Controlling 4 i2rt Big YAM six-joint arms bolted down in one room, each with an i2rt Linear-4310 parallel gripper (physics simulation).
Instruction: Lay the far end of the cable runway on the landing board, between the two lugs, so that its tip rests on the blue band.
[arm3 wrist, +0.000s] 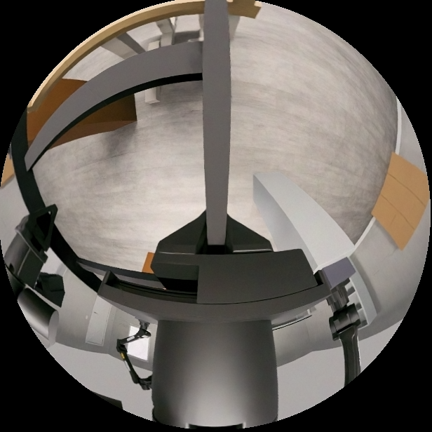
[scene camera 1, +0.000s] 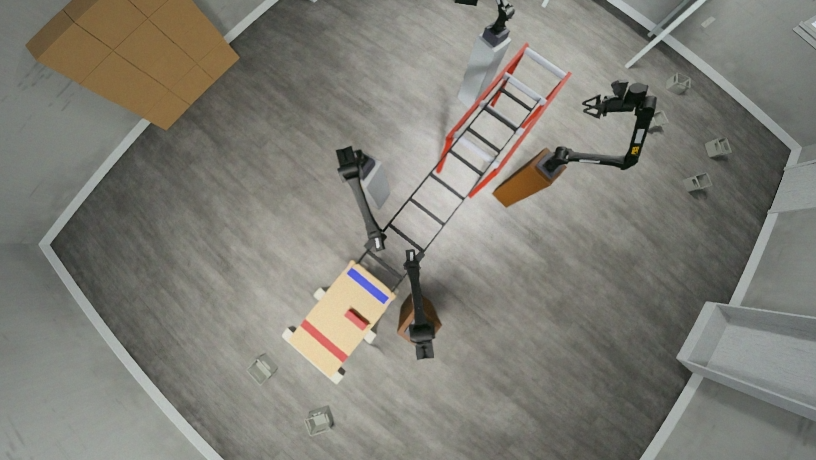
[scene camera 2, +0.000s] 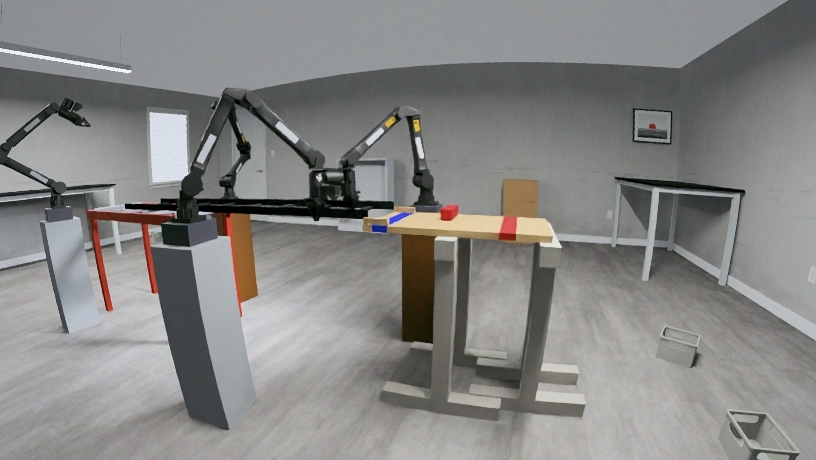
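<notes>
The black cable runway (arm3 wrist: 216, 125) (scene camera 1: 427, 201) (scene camera 2: 274, 206) spans from the red stand to the landing board (arm3 wrist: 248, 9) (scene camera 1: 330, 308) (scene camera 2: 480, 224). Its far end is at the board's near edge, short of the blue band (scene camera 1: 367, 285) (scene camera 2: 400, 217) in scene camera 1. Contact is unclear. Arm3's gripper (arm3 wrist: 216, 245) is shut on a runway side rail. In scene camera 1, the middle-left arm's gripper (scene camera 1: 375, 245) and the lower-middle arm's gripper (scene camera 1: 416, 257) are at opposite rails, fingers unclear. The right arm's gripper (scene camera 1: 591, 106) looks open, away from the runway. The top arm's gripper is cut off.
A red block (scene camera 1: 357, 318) (scene camera 2: 449, 212) and a red stripe (scene camera 1: 324, 340) (scene camera 2: 508, 228) are on the board. The red stand (scene camera 1: 548, 105) (scene camera 2: 131, 217) carries the near end. Pedestals (scene camera 1: 528, 180) (scene camera 2: 200, 331) flank the runway. Grey crates (scene camera 1: 261, 368) (scene camera 2: 678, 345) lie on the floor.
</notes>
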